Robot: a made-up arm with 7 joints. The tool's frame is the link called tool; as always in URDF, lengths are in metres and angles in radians. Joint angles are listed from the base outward.
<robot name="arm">
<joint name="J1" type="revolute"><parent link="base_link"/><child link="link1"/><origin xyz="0 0 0" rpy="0 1.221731 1.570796"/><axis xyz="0 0 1"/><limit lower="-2.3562" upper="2.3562"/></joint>
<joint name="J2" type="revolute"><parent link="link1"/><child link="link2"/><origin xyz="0 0 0" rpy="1.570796 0 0"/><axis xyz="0 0 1"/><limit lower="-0.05" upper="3.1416"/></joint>
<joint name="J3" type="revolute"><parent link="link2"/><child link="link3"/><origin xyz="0 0 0" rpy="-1.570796 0 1.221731"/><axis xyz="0 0 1"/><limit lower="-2.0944" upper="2.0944"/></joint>
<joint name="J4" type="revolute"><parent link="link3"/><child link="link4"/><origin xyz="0 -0.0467 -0.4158" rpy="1.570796 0 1.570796"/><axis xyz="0 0 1"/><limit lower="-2.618" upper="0.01"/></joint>
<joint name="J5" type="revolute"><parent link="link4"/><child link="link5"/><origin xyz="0.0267 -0.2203 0" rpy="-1.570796 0 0"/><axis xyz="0 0 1"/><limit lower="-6.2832" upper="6.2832"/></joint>
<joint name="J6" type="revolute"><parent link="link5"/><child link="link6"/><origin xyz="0 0 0" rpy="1.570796 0 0"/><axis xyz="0 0 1"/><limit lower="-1.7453" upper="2.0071"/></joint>
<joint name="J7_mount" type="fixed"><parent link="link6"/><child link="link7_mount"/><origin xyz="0 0 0" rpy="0 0 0"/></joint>
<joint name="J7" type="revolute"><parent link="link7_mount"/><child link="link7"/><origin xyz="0 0 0" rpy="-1.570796 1.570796 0"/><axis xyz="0 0 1"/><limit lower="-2.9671" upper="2.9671"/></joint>
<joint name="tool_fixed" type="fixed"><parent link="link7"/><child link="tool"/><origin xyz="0 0 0" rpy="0 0 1.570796"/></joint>
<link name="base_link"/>
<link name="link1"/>
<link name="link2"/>
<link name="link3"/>
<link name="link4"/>
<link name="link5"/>
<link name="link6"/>
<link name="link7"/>
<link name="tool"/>
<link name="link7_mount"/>
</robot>
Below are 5 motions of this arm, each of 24 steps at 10 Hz.
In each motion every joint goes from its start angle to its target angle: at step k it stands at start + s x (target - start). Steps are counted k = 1, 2, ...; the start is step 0. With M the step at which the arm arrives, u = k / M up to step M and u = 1 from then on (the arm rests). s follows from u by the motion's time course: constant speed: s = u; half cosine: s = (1 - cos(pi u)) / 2; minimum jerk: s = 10 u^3 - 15 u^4 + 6 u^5.
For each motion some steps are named. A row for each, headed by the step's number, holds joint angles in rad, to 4 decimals.
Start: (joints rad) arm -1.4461 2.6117 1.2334 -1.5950 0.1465 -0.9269 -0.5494
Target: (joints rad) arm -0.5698 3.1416 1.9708 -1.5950 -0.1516 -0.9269 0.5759
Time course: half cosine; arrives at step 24
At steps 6, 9, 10, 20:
6: -1.3178 2.6893 1.3414 -1.5950 0.1028 -0.9269 -0.3846
9: -1.1756 2.7753 1.4610 -1.5950 0.0545 -0.9269 -0.2021
10: -1.1214 2.8081 1.5067 -1.5950 0.0360 -0.9269 -0.1324
20: -0.6285 3.1061 1.9214 -1.5950 -0.1316 -0.9269 0.5005

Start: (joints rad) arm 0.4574 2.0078 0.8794 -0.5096 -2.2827 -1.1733 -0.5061
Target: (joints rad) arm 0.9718 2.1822 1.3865 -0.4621 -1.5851 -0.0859 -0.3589
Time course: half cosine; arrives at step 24
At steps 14, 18, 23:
14: 0.7812 2.1176 1.1986 -0.4797 -1.8436 -0.4889 -0.4135
18: 0.8965 2.1567 1.3122 -0.4691 -1.6873 -0.2451 -0.3805
23: 0.9696 2.1815 1.3843 -0.4623 -1.5881 -0.0906 -0.3595

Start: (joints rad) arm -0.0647 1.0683 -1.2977 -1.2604 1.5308 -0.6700 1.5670
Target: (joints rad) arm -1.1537 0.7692 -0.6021 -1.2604 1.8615 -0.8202 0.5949
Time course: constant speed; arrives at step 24
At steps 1, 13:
1: -0.1101 1.0558 -1.2687 -1.2604 1.5446 -0.6763 1.5265
13: -0.6546 0.9063 -0.9209 -1.2604 1.7099 -0.7514 1.0404

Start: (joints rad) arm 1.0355 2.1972 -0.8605 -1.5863 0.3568 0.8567 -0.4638
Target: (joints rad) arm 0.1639 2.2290 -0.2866 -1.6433 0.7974 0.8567 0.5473
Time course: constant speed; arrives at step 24
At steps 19, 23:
19: 0.3455 2.2224 -0.4062 -1.6314 0.7056 0.8567 0.3367
23: 0.2002 2.2277 -0.3105 -1.6409 0.7790 0.8567 0.5052

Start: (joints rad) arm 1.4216 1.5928 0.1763 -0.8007 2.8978 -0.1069 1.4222
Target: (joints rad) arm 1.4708 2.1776 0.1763 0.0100 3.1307 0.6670 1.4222
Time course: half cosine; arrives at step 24
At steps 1, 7, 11, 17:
1: 1.4218 1.5953 0.1763 -0.7972 2.8988 -0.1036 1.4222
7: 1.4312 1.7072 0.1763 -0.6421 2.9434 0.0445 1.4222
11: 1.4430 1.8470 0.1763 -0.4483 2.9991 0.2295 1.4222
17: 1.4612 2.0632 0.1763 -0.1486 3.0851 0.5156 1.4222

